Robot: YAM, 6 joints.
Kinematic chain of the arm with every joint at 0, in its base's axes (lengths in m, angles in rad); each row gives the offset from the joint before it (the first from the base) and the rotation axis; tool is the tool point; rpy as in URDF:
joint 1: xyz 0 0 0.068 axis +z
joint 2: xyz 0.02 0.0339 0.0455 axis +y
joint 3: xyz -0.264 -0.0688 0 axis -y
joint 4: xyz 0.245 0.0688 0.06 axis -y
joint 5: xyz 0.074 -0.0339 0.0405 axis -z
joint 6: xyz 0.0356 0 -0.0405 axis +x
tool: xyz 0 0 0 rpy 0 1.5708 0
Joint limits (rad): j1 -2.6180..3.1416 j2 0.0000..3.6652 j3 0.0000..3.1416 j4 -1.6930..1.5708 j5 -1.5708..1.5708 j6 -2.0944..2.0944
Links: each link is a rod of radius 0.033 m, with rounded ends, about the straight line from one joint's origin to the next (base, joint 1, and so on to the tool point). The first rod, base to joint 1, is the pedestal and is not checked.
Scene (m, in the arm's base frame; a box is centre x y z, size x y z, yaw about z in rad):
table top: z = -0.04
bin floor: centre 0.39 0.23 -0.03 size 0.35 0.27 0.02 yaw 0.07
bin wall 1: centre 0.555 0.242 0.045 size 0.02 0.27 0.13 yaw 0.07
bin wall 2: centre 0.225 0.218 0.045 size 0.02 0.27 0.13 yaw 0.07
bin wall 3: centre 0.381 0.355 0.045 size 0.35 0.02 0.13 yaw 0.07
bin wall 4: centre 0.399 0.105 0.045 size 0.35 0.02 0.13 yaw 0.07
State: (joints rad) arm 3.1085 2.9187 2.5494 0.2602 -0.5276 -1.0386
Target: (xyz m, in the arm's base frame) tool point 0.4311 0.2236 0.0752
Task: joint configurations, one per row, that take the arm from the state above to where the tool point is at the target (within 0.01 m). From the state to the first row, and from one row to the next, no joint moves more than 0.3 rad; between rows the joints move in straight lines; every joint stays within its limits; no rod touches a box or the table.
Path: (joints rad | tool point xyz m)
1: 2.8129 2.8293 2.4504 0.2059 -0.5160 -1.0386 | -0.5967 0.1849 0.1417
2: 2.5174 2.7400 2.3513 0.1517 -0.5044 -1.0386 | -0.5088 0.3453 0.1547
3: 2.2218 2.6506 2.2523 0.0974 -0.4928 -1.0386 | -0.3785 0.4691 0.1670
4: 1.9262 2.5613 2.1533 0.0432 -0.4812 -1.0386 | -0.2201 0.5456 0.1784
5: 1.6306 2.4719 2.0543 -0.0111 -0.4696 -1.0386 | -0.0502 0.5695 0.1889
6: 1.3351 2.3826 1.9552 -0.0653 -0.4580 -1.0386 | 0.1138 0.5411 0.1981
7: 1.0395 2.2932 1.8562 -0.1196 -0.4464 -1.0386 | 0.2563 0.4665 0.2062
8: 0.7439 2.2039 1.7572 -0.1739 -0.4348 -1.0386 | 0.3648 0.3561 0.2128
9: 0.4484 2.1145 1.6581 -0.2281 -0.4232 -1.0386 | 0.4311 0.2236 0.2180
10: 0.4491 2.3835 1.6012 -0.2173 -0.4123 -1.0386 | 0.4311 0.2236 0.0752

